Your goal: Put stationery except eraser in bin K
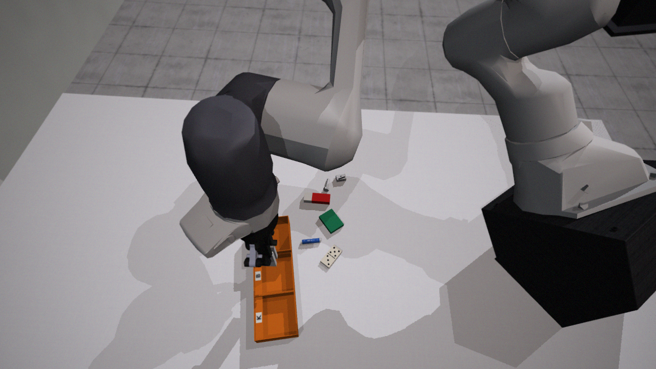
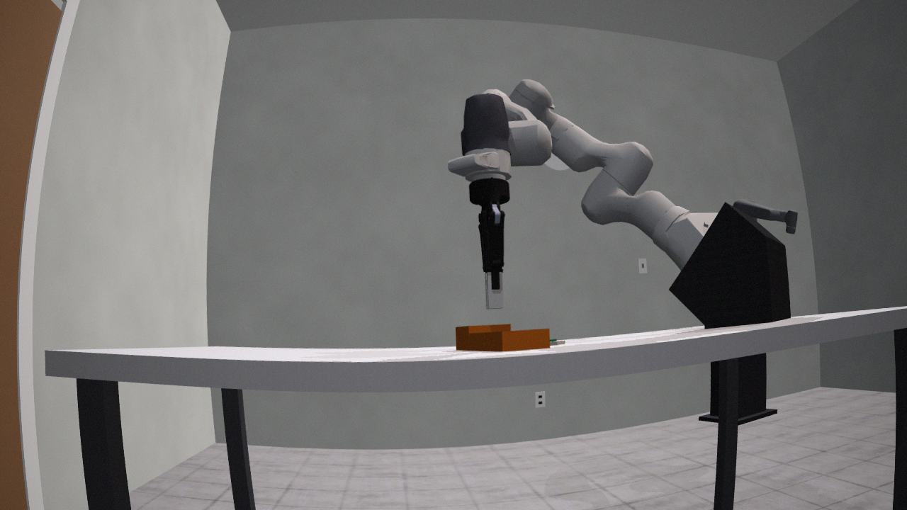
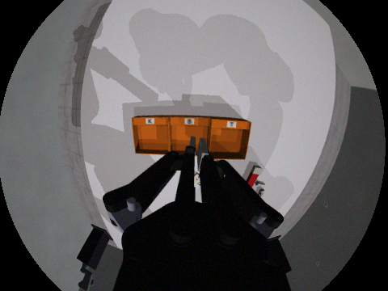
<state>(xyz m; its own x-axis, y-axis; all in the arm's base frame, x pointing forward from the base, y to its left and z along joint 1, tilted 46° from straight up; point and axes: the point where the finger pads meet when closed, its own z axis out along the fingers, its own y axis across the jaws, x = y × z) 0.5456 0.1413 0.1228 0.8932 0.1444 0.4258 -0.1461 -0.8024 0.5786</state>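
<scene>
Now: hand 10 mm to the right of the tray and 90 mm above it. Round my hand: white domino 130 mm behind, 20 mm to the right, 100 mm below; then green pad 140 mm behind, 110 mm to the right, 100 mm below; then small blue pen-like stick 90 mm behind, 60 mm to the right, 100 mm below.
</scene>
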